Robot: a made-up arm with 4 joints.
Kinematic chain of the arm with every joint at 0, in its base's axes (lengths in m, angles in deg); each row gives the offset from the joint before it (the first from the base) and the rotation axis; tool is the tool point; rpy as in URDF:
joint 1: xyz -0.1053 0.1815 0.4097 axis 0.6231 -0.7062 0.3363
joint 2: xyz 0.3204 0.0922 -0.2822 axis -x
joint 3: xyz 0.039 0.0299 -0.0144 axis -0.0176 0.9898 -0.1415
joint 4: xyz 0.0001 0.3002 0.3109 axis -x
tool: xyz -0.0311 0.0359 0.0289 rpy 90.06 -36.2 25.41
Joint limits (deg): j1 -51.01..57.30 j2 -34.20..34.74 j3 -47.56..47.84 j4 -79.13..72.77
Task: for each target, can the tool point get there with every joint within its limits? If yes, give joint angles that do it. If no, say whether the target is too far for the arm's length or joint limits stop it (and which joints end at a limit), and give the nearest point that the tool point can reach.
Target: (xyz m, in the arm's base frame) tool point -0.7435 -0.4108 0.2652
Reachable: no: joint limits stop it (at a limit: joint 1, joint 2) | nearest point -0.2000 0.3077 0.5965 | short by 0.960 m
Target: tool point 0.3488 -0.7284 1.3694
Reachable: no: too far | nearest point 0.0897 0.2626 0.9281 | short by 1.115 m
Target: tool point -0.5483 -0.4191 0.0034
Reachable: no: joint limits stop it (at a limit: joint 1, joint 2, joint 3, joint 4) | nearest point -0.2133 0.3741 -0.1388 | short by 0.873 m
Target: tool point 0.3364 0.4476 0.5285
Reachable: yes | joints -6.10 -25.58 13.61 -16.72
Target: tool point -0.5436 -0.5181 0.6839
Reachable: no: joint limits stop it (at a limit: joint 1, joint 2) | nearest point -0.1408 0.2448 0.7073 | short by 0.863 m
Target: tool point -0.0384 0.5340 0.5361
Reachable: yes | joints 18.01 -20.37 -37.06 47.53
